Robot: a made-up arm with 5 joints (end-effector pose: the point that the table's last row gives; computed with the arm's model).
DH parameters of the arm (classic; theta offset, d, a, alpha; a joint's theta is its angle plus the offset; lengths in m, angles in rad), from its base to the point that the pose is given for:
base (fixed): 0 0.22 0.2 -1.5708
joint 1: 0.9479 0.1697 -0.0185 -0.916
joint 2: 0 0.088 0.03 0.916
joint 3: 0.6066 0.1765 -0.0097 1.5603
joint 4: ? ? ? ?
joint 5: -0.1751 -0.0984 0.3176 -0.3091
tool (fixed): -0.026 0.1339 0 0
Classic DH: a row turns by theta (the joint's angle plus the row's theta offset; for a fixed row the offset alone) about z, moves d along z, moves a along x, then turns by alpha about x.
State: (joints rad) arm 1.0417 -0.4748 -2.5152 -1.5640 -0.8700
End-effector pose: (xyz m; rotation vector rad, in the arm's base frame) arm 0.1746 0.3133 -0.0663 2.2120 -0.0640 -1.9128
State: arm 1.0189 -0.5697 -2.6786 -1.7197 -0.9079
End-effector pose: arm 0.2306 0.3490 -0.0565 -2.5089 0.2123 1.8116
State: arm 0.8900 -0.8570 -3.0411 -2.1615 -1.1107
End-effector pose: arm 0.4205 0.4522 0.0876 -2.1520 0.1340 0.7483
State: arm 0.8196 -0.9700 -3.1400 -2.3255 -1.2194
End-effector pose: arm 0.4721 0.4654 0.2001 -1.9463 -0.0046 0.3760
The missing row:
joint 4: 0 -0.06 0.0087 1.5813
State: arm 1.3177 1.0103 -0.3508 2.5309 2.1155
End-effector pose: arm -0.0139 0.1283 0.0483 1.7937 -0.6941 -1.8276
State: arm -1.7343 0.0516 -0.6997 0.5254 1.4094
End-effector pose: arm 0.1214 0.4086 0.4044 0.8521 -1.3578 1.7324
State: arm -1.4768 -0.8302 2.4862 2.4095 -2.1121
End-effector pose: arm -0.1222 0.1666 0.1987 0.9930 -2.2073 -0.9417
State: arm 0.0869 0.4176 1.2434 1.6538 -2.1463
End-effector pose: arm 0.1130 0.3104 0.4769 -0.0086 -1.5164 -0.7816
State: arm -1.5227 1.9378 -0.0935 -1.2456 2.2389
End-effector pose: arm 0.5977 0.0955 0.2322 -0.4444 -0.2048 -0.9115
